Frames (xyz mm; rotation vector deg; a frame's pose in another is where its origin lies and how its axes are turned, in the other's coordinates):
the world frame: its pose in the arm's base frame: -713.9 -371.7 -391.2 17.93 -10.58 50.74
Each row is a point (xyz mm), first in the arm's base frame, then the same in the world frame.
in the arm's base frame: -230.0 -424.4 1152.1
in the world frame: 703.5 -114.5 1452.8
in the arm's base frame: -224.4 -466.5 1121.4
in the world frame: 667.5 -149.6 1438.3
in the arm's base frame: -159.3 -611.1 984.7
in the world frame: 563.3 -312.4 1357.6
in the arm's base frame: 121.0 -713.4 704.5
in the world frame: 582.7 -646.1 1121.4
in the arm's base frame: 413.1 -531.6 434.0
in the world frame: 819.4 -819.1 796.5
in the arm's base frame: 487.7 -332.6 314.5
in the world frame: 976.7 -782.7 613.8
